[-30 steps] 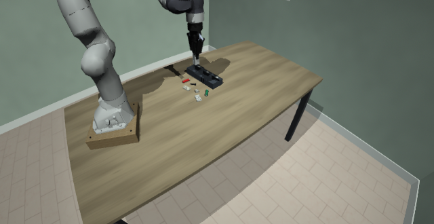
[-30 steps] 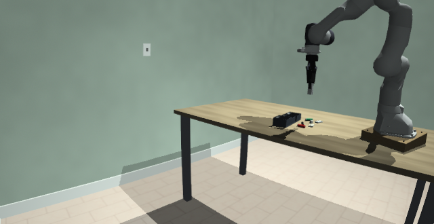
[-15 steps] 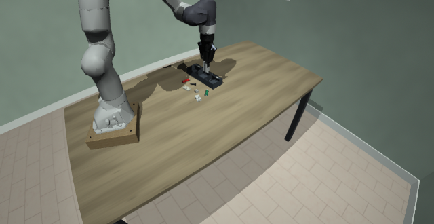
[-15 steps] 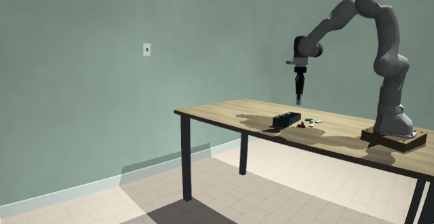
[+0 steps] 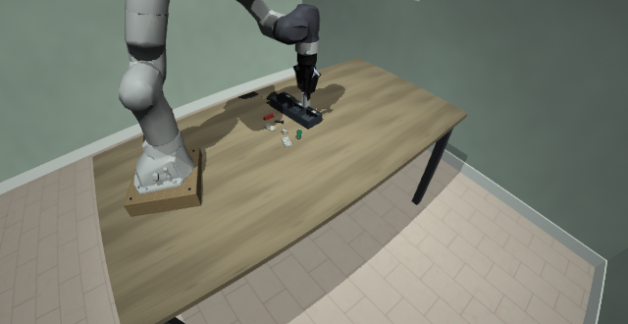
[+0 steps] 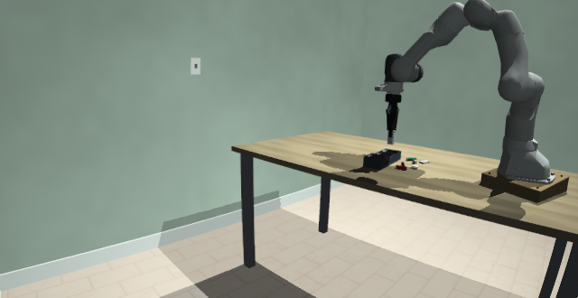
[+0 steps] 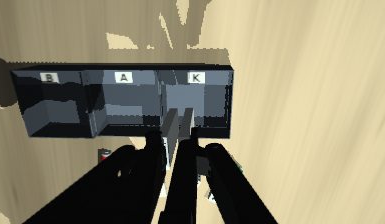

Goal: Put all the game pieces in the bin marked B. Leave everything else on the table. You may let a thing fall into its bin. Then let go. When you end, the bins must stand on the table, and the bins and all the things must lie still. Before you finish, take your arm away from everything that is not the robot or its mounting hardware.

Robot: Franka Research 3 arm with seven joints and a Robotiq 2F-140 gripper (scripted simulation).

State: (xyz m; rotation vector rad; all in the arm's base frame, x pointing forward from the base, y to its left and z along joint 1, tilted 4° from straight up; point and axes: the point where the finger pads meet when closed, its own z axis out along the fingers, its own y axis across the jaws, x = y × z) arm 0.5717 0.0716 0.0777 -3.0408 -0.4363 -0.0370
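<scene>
Right now the dark bin is 90 mm below my hand, 70 mm to the left of it and 10 mm behind it. Also, from my hand: black bolt 100 mm below, 100 mm behind, 40 mm to the left; white die 120 mm behind, 100 mm below, 40 mm to the right; green cylinder 100 mm below, 80 mm to the right, 80 mm behind.
</scene>
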